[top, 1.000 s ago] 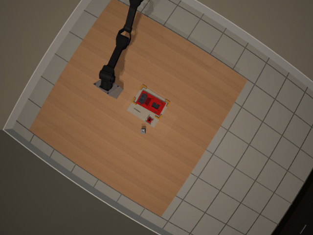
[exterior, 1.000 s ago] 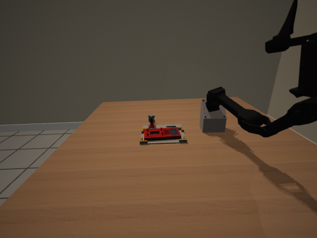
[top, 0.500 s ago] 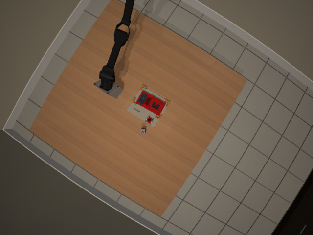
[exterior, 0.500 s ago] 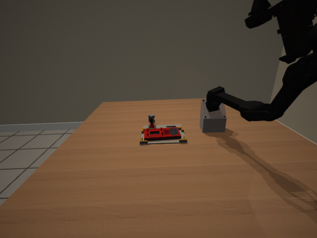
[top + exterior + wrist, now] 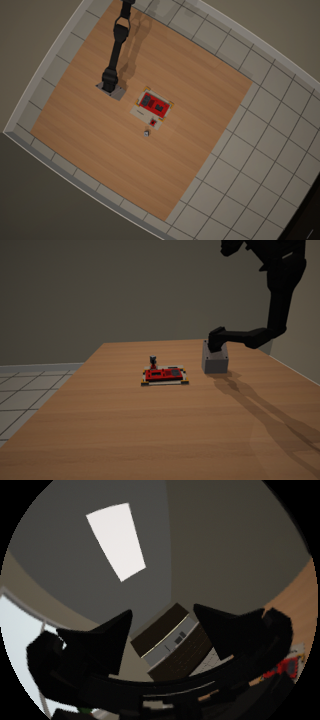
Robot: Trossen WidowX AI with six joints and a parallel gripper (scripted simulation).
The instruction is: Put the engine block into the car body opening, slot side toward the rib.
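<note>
Right now my gripper tip is 650 mm above the engine block, 470 mm to the left of it and 190 mm short of it.
</note>
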